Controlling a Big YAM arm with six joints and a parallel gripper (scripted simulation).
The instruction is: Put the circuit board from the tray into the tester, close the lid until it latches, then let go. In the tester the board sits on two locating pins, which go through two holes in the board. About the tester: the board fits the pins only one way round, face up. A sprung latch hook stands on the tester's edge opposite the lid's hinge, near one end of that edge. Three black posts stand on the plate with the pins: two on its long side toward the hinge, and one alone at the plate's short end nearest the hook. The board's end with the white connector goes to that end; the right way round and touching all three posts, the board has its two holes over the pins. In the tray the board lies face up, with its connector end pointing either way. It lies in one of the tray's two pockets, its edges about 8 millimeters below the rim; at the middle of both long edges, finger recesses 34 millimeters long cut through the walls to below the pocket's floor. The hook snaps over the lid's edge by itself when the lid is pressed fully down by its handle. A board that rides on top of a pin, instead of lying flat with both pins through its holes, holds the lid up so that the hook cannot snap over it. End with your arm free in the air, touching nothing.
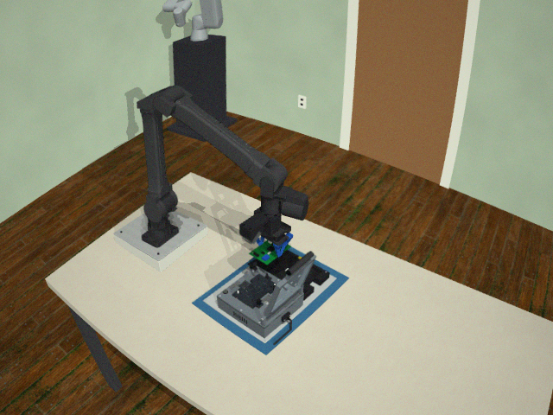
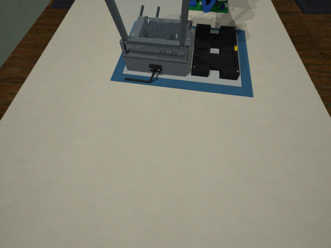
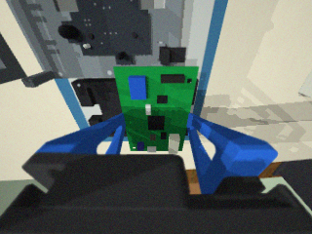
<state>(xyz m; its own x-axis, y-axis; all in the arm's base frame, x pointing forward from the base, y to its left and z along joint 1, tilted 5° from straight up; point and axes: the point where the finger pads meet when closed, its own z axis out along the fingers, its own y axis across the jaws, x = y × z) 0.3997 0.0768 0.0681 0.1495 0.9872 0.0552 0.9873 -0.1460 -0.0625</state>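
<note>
My hand is 15 cm short of the tester lid, 14 cm to the left of it and 6 cm below it. From my hand the other things lie so: green circuit board (right at my hand).
</note>
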